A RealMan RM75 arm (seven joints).
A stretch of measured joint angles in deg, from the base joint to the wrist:
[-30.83, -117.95, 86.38, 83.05, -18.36, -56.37, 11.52]
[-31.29, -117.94, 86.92, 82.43, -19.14, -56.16, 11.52]
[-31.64, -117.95, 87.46, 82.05, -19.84, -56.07, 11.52]
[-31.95, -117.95, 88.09, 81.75, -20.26, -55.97, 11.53]
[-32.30, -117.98, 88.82, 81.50, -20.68, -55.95, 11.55]
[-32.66, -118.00, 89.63, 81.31, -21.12, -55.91, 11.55]
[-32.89, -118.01, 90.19, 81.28, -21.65, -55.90, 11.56]
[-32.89, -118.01, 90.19, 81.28, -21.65, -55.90, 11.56]
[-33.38, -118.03, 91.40, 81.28, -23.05, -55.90, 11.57]
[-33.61, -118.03, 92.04, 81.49, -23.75, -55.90, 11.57]
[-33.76, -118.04, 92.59, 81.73, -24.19, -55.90, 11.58]
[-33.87, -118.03, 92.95, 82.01, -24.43, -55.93, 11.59]
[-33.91, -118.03, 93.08, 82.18, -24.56, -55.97, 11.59]
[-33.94, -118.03, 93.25, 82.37, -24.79, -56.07, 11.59]
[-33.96, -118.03, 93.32, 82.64, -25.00, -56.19, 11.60]
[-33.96, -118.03, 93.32, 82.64, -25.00, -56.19, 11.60]
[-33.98, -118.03, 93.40, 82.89, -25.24, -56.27, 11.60]
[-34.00, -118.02, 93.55, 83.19, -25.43, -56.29, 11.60]
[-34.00, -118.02, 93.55, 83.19, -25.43, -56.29, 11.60]
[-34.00, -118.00, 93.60, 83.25, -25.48, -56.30, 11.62]
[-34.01, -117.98, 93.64, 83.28, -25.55, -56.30, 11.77]
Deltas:
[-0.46, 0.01, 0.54, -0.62, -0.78, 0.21, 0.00]
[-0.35, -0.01, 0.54, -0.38, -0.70, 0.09, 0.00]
[-0.31, 0.00, 0.63, -0.30, -0.42, 0.10, 0.01]
[-0.35, -0.03, 0.73, -0.25, -0.42, 0.02, 0.02]
[-0.36, -0.02, 0.81, -0.19, -0.44, 0.04, 0.00]
[-0.23, -0.01, 0.56, -0.03, -0.53, 0.01, 0.01]
[0.00, 0.00, 0.00, 0.00, 0.00, 0.00, 0.00]
[-0.49, -0.02, 1.21, 0.00, -1.40, 0.00, 0.01]
[-0.23, 0.00, 0.64, 0.21, -0.70, 0.00, 0.00]
[-0.15, -0.01, 0.55, 0.24, -0.44, 0.00, 0.01]
[-0.11, 0.01, 0.36, 0.28, -0.24, -0.03, 0.01]
[-0.04, 0.00, 0.13, 0.17, -0.13, -0.04, 0.00]
[-0.03, 0.00, 0.17, 0.19, -0.23, -0.10, 0.00]
[-0.02, 0.00, 0.07, 0.27, -0.21, -0.12, 0.01]
[0.00, 0.00, 0.00, 0.00, 0.00, 0.00, 0.00]
[-0.02, 0.00, 0.08, 0.25, -0.24, -0.08, 0.00]
[-0.02, 0.01, 0.15, 0.30, -0.19, -0.02, 0.00]
[0.00, 0.00, 0.00, 0.00, 0.00, 0.00, 0.00]
[0.00, 0.02, 0.05, 0.06, -0.05, -0.01, 0.02]
[-0.01, 0.02, 0.04, 0.03, -0.07, 0.00, 0.15]

